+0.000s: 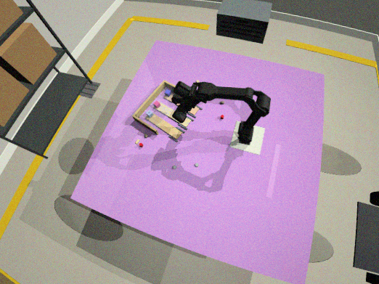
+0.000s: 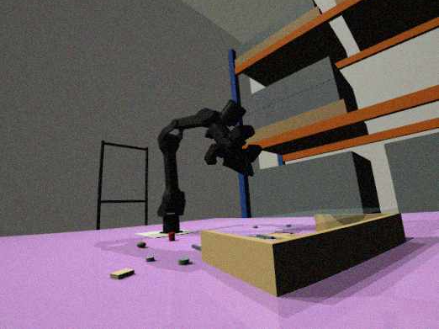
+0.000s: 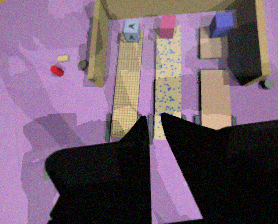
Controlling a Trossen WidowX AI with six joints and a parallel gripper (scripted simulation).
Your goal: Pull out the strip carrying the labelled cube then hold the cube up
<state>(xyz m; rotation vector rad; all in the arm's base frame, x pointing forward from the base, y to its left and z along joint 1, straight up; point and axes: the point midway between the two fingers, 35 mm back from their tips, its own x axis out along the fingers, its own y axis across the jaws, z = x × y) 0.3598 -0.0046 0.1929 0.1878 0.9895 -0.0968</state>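
My gripper tip is now 120 mm short of the tan grid-patterned strip, 30 mm to the right of it and 160 mm above it. Round my gripper tip: blue-dotted strip: 90 mm ahead, 60 mm to the right, 160 mm below; labelled cube: 220 mm ahead, 20 mm to the right, 150 mm below.
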